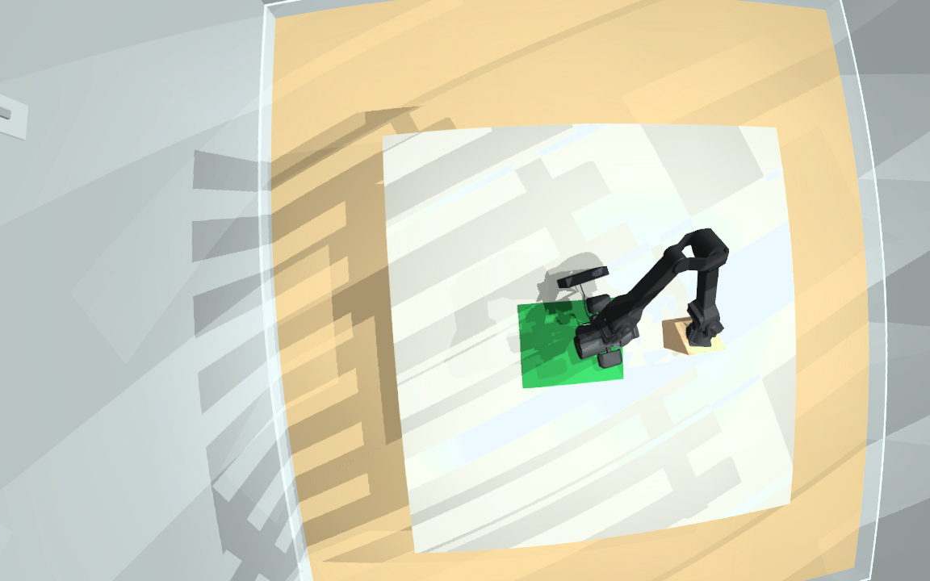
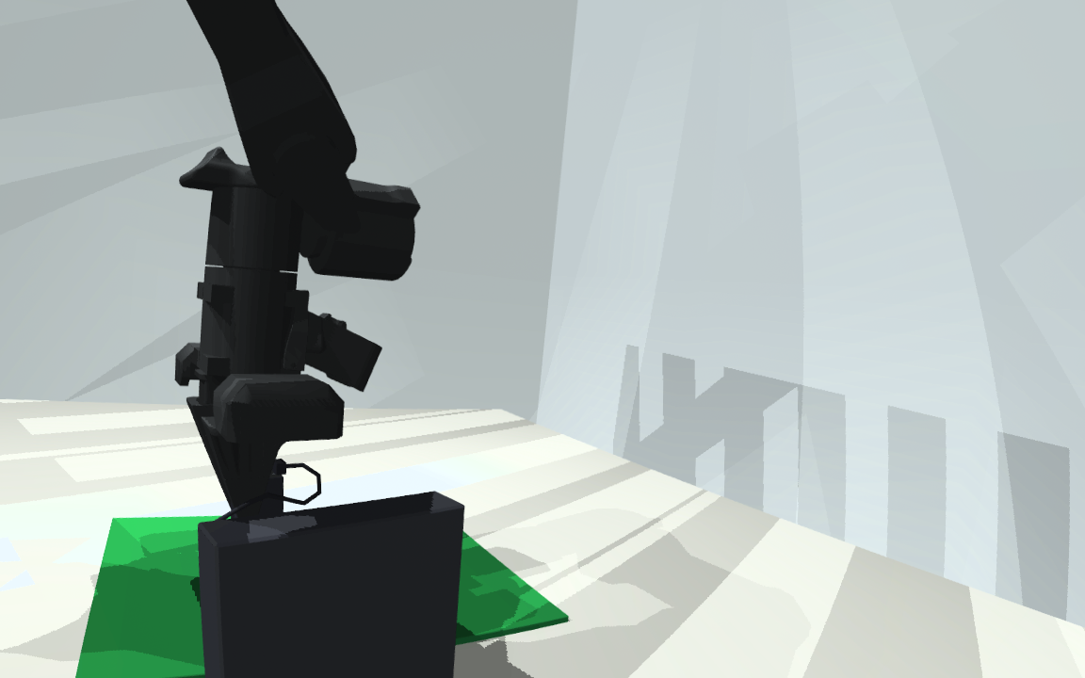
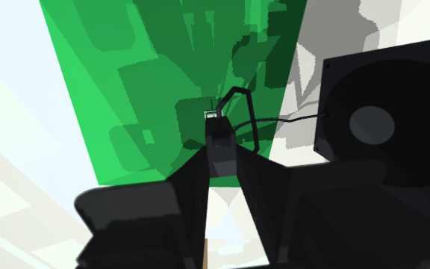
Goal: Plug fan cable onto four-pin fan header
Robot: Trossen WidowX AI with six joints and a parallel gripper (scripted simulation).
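The white four-pin header lies 7 cm below my gripper tip. From my gripper tip the other things lie so: black plug: 1 cm ahead, 1 cm above; then black fan: 4 cm ahead, 13 cm to the right, 1 cm below; then green board: 5 cm ahead, 5 cm to the left, 8 cm below.
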